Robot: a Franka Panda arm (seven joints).
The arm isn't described. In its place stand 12 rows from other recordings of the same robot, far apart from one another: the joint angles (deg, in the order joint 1, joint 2, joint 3, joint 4, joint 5, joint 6, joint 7), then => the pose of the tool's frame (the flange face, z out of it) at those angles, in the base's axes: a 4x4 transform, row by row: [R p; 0 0 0 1], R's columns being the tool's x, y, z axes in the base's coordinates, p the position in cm.
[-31.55, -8.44, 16.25, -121.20, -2.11, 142.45, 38.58] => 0.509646 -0.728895 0.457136 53.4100; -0.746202 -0.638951 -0.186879 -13.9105; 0.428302 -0.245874 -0.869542 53.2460; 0 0 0 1
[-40.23, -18.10, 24.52, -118.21, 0.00, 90.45, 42.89] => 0.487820 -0.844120 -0.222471 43.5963; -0.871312 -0.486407 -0.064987 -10.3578; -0.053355 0.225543 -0.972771 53.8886; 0 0 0 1
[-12.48, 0.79, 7.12, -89.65, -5.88, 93.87, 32.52] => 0.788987 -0.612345 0.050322 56.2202; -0.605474 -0.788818 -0.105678 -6.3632; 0.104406 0.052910 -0.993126 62.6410; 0 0 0 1
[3.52, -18.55, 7.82, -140.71, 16.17, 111.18, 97.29] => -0.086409 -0.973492 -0.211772 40.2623; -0.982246 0.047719 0.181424 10.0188; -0.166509 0.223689 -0.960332 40.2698; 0 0 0 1
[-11.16, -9.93, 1.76, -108.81, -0.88, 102.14, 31.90] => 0.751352 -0.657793 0.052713 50.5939; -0.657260 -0.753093 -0.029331 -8.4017; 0.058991 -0.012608 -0.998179 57.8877; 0 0 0 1
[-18.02, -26.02, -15.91, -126.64, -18.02, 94.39, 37.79] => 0.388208 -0.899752 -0.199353 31.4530; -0.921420 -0.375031 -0.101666 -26.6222; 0.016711 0.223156 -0.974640 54.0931; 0 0 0 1
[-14.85, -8.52, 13.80, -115.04, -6.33, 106.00, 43.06] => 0.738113 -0.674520 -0.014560 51.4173; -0.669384 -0.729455 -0.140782 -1.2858; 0.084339 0.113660 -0.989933 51.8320; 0 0 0 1
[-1.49, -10.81, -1.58, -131.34, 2.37, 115.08, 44.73] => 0.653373 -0.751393 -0.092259 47.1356; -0.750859 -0.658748 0.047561 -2.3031; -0.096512 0.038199 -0.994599 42.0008; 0 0 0 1
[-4.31, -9.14, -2.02, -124.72, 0.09, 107.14, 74.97] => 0.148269 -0.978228 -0.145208 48.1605; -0.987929 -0.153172 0.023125 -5.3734; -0.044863 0.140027 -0.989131 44.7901; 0 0 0 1
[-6.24, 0.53, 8.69, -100.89, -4.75, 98.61, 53.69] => 0.638049 -0.768693 -0.044762 56.0669; -0.769198 -0.633666 -0.082472 1.6016; 0.035032 0.087052 -0.995588 54.2233; 0 0 0 1
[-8.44, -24.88, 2.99, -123.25, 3.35, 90.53, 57.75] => 0.434240 -0.891025 -0.132326 40.5634; -0.894843 -0.443552 0.050172 -2.9395; -0.103398 0.096625 -0.989936 56.1879; 0 0 0 1
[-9.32, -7.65, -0.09, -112.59, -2.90, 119.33, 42.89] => 0.600606 -0.763213 0.238283 53.6096; -0.770161 -0.632296 -0.083991 -9.1459; 0.214768 -0.133071 -0.967557 55.6171; 0 0 0 1
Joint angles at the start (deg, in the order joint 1, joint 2, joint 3, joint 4, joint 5, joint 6, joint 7): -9.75, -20.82, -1.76, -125.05, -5.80, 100.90, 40.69
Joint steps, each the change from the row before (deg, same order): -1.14, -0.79, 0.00, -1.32, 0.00, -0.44, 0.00; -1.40, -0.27, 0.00, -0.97, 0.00, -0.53, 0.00; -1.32, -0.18, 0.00, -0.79, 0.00, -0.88, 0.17; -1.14, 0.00, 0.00, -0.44, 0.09, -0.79, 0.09; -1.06, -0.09, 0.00, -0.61, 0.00, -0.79, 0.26; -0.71, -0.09, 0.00, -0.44, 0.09, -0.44, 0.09; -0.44, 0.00, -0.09, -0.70, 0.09, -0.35, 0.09; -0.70, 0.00, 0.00, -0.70, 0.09, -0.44, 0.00; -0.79, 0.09, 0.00, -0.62, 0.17, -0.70, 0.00
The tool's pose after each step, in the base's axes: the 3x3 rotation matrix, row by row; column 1 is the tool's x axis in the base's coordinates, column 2 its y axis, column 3 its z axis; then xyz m. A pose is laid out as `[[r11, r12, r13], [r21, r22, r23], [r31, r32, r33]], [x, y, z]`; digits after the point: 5 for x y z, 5 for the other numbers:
[[0.61666, -0.78193, -0.09122], [-0.78723, -0.61267, -0.07003], [-0.00113, 0.11499, -0.99337]], [0.41982, -0.10475, 0.52608]
[[0.59656, -0.79449, -0.11361], [-0.80238, -0.59352, -0.06270], [-0.01761, 0.12857, -0.99154]], [0.41303, -0.11399, 0.51941]
[[0.57389, -0.80688, -0.13996], [-0.81810, -0.57259, -0.05349], [-0.03698, 0.14520, -0.98871]], [0.40613, -0.12243, 0.51314]
[[0.55403, -0.81677, -0.16105], [-0.83075, -0.55495, -0.04344], [-0.05389, 0.15786, -0.98599]], [0.40100, -0.12966, 0.50856]
[[0.53259, -0.82627, -0.18338], [-0.84345, -0.53615, -0.03387], [-0.07033, 0.17271, -0.98246]], [0.39515, -0.13608, 0.50333]
[[0.51897, -0.83196, -0.19625], [-0.85091, -0.52467, -0.02597], [-0.08136, 0.18047, -0.98021]], [0.39120, -0.14011, 0.49993]
[[0.50767, -0.83484, -0.21289], [-0.85617, -0.51644, -0.01649], [-0.09617, 0.19064, -0.97694]], [0.38737, -0.14276, 0.49391]
[[0.49445, -0.83796, -0.23096], [-0.86197, -0.50693, -0.00610], [-0.11197, 0.20209, -0.97295]], [0.38285, -0.14635, 0.48786]
[[0.47826, -0.84110, -0.25260], [-0.86825, -0.49607, 0.00791], [-0.13196, 0.21554, -0.96754]], [0.37792, -0.15029, 0.48158]

